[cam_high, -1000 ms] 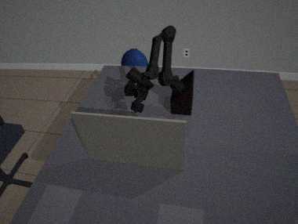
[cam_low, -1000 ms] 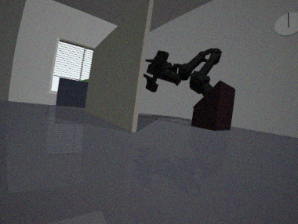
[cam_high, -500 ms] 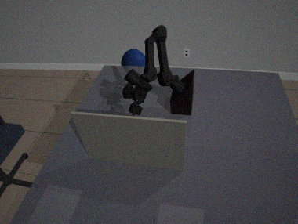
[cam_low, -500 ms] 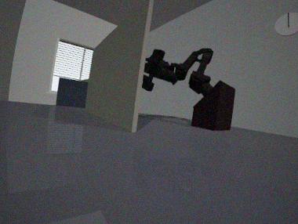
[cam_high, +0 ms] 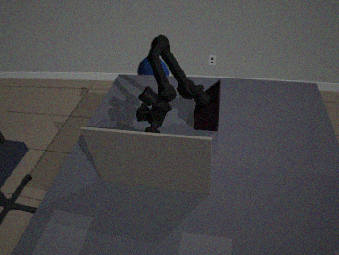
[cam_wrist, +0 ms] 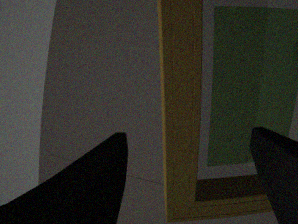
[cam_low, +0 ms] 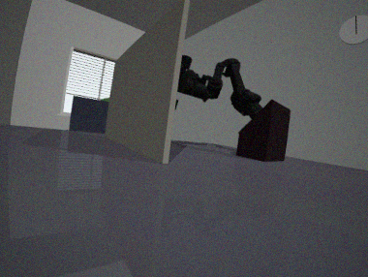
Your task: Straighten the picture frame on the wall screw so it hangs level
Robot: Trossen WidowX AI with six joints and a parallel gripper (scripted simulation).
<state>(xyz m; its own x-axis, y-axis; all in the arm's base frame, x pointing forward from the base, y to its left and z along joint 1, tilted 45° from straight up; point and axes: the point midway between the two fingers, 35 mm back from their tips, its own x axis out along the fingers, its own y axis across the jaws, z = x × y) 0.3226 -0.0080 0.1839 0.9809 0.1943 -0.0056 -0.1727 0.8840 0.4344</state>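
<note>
The picture frame is 6 cm ahead of my gripper tip, 1 cm to the right of it and 5 cm below it. Round my gripper tip: wall panel 6 cm ahead, 1 cm to the left, 7 cm below.
</note>
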